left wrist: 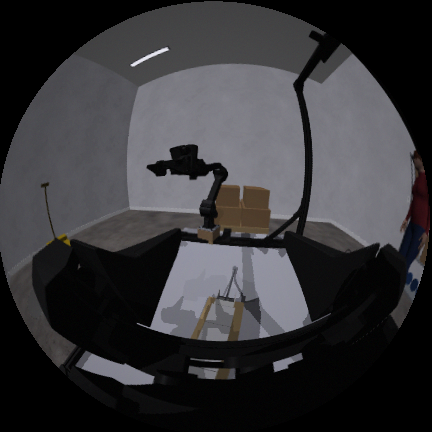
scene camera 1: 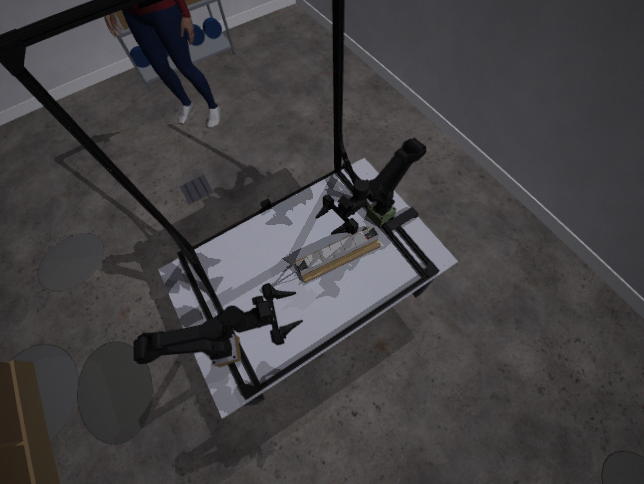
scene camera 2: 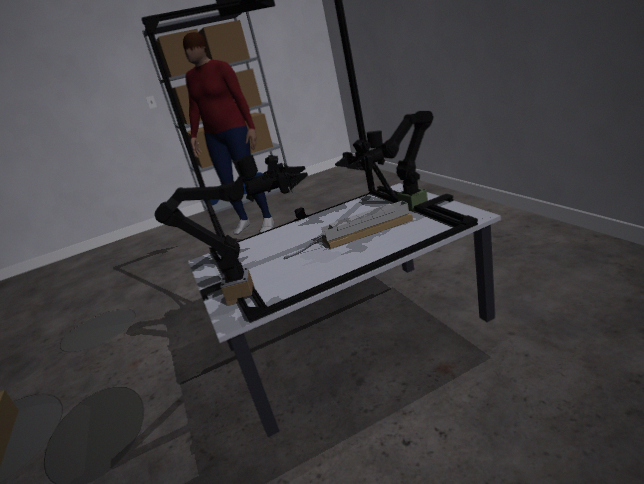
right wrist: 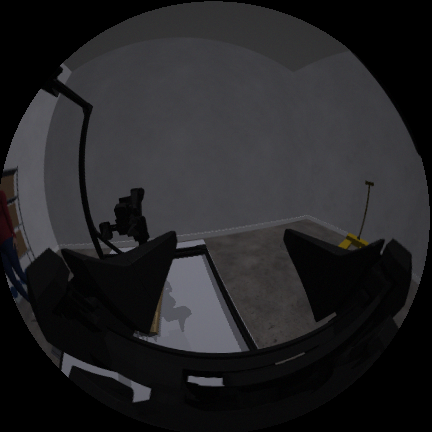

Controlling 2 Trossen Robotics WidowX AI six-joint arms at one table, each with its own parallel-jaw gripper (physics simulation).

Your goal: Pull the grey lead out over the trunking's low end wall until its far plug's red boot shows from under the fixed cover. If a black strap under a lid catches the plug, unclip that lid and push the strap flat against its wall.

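Frame: origin at the left arm's base, x ahead, y left, z up, level; centimetres.
Where they show: left gripper, between the fingertips: (left wrist: 234, 235) (scene camera 1: 323, 225) (scene camera 2: 341, 166) (right wrist: 114, 236); right gripper, between the fingertips: (left wrist: 154, 164) (scene camera 1: 299, 306) (scene camera 2: 306, 170) (right wrist: 232, 235); left arm's base, origin of its link: (scene camera 1: 382, 208) (scene camera 2: 411, 191); right arm's base, origin of its link: (left wrist: 208, 225) (scene camera 1: 223, 349) (scene camera 2: 234, 276).
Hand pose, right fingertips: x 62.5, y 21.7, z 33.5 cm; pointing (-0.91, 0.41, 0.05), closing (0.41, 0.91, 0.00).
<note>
Things, the pixels of their top centre, and the offset from my right fingertips. "*": a spot on its surface instead. Level surfaces: height alone.
- pale grey trunking, a spot on its surface: (scene camera 1: 300, 273) * dx -12.5, dy -22.0, dz -37.5 cm
- thin grey lead, a spot on its surface: (left wrist: 232, 277) (scene camera 2: 300, 251) * dx -1.3, dy -26.3, dz -40.0 cm
- small red spot, a spot on its surface: (scene camera 1: 368, 237) * dx -48.3, dy -15.5, dz -37.4 cm
- white table, height of its surface: dz -40.9 cm
The pale grey trunking (scene camera 1: 300, 273) (scene camera 2: 364, 222) lies between wooden strips (scene camera 1: 341, 262) (scene camera 2: 372, 231) (left wrist: 203, 318) on the table. The thin grey lead (scene camera 2: 301, 251) (left wrist: 235, 278) runs out past its picture-left end onto the table top. A small red spot (scene camera 1: 368, 237) shows near the trunking's picture-right end. The lids, straps and plug are too small to tell apart. My left gripper (scene camera 1: 325, 223) (scene camera 2: 338, 162) (left wrist: 234, 235) is open and empty, raised behind the trunking's picture-right half. My right gripper (scene camera 1: 298, 307) (scene camera 2: 306, 175) (right wrist: 232, 235) is open and empty, high above the table, in front of the lead end.
A black frame (scene camera 1: 338, 93) (left wrist: 307, 150) rises from the white table (scene camera 1: 333, 317) (scene camera 2: 291, 275), with rails along its edges. A person (scene camera 1: 171, 52) (scene camera 2: 216, 98) stands behind it near a shelf unit. Cardboard boxes (left wrist: 255, 216) stand beyond the right arm.
</note>
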